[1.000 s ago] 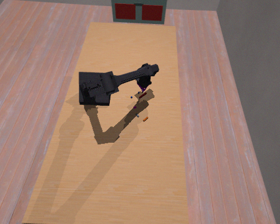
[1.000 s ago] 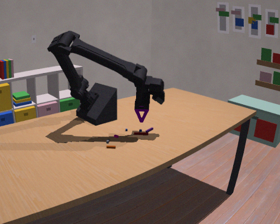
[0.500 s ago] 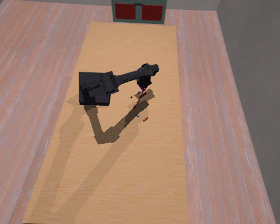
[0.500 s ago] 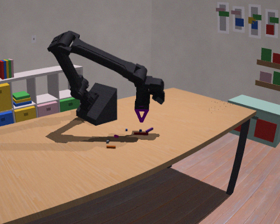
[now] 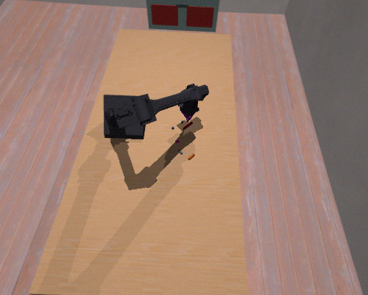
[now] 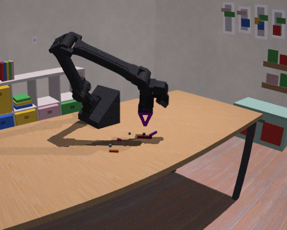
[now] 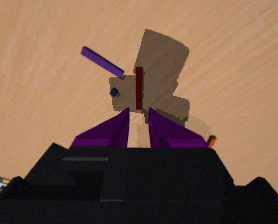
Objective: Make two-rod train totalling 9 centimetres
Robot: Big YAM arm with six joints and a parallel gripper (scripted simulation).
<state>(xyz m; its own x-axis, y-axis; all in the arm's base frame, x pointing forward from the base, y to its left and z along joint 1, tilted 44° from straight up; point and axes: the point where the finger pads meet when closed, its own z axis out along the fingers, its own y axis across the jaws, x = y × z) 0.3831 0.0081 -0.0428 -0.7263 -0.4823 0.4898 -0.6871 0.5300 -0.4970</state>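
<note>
The red rod lies 70 mm below my hand. The rest, counted from my hand: purple rod (60 mm to the left, 70 mm below); then blue rod (30 mm behind, 30 mm to the left, 70 mm below); then magenta rod (60 mm behind, 110 mm to the right, 70 mm below).
</note>
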